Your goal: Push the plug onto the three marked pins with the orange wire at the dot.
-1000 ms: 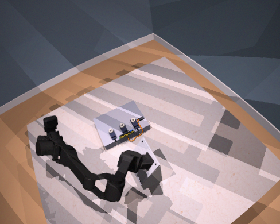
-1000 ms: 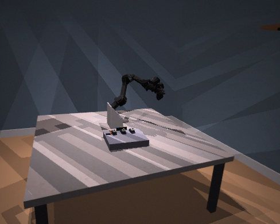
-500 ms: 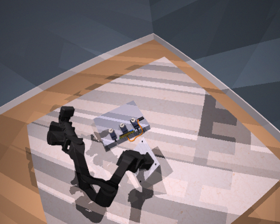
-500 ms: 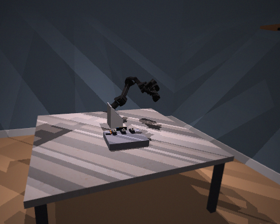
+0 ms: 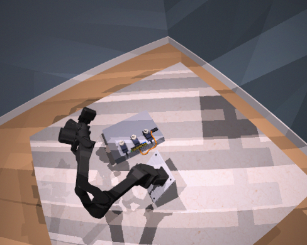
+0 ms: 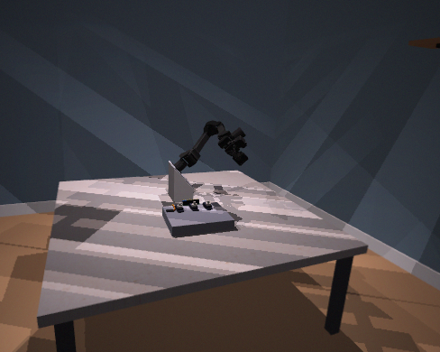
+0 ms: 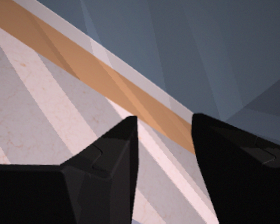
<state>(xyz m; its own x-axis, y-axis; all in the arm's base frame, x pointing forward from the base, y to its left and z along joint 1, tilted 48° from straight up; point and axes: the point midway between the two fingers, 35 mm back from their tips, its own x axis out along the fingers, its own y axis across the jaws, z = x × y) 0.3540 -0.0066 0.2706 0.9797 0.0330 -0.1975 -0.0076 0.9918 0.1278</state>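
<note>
Right now my gripper tip is 13 cm past the blue band, 23 cm to the left of it and 24 cm above it. Round my gripper tip: holder 3 cm ahead, 21 cm to the right, 29 cm below.
</note>
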